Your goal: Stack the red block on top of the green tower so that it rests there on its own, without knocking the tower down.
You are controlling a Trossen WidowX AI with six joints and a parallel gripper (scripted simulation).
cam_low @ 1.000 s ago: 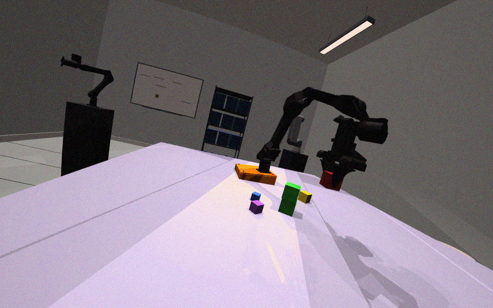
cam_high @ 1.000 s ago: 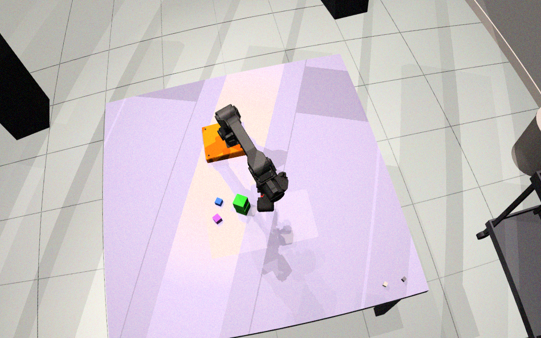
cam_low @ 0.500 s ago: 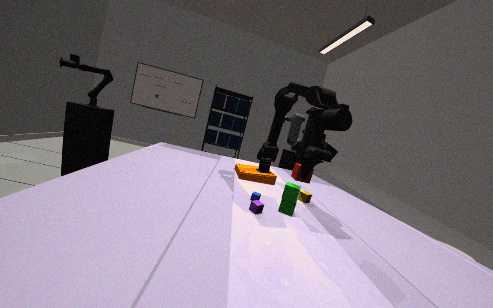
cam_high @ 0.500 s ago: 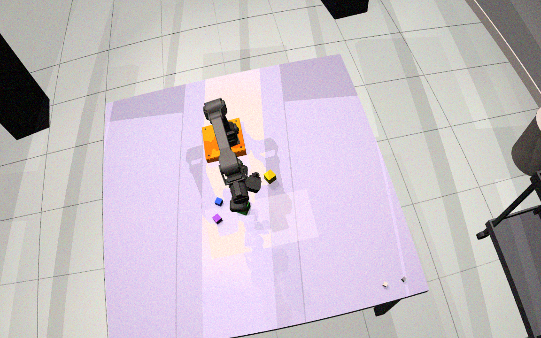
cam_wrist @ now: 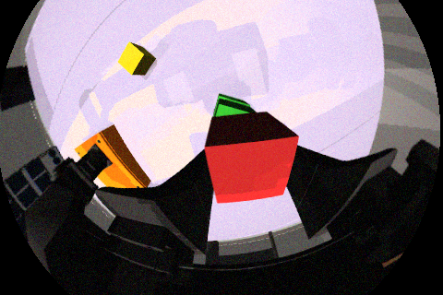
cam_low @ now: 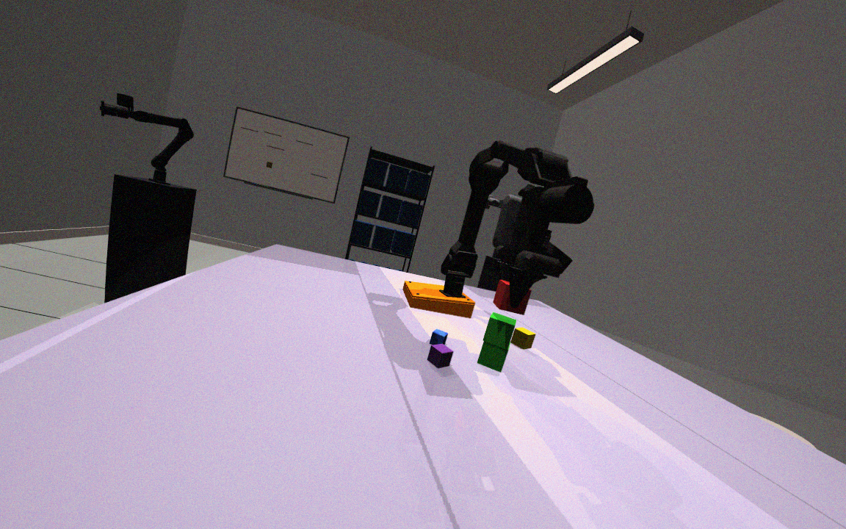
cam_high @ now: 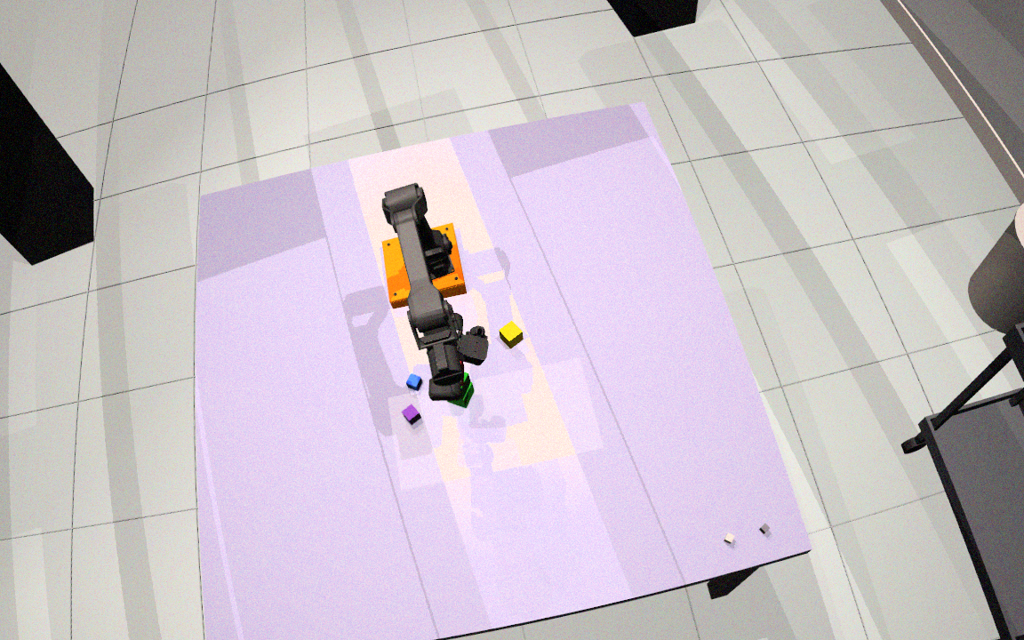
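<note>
Right now the blue cube is 7 cm behind my gripper tip, 9 cm to the right of it and 11 cm below it. Round my gripper tip: purple cube 1 cm ahead, 11 cm to the right, 11 cm below; then yellow cube 10 cm behind, 16 cm to the left, 10 cm below; then red block 1 cm above.
</note>
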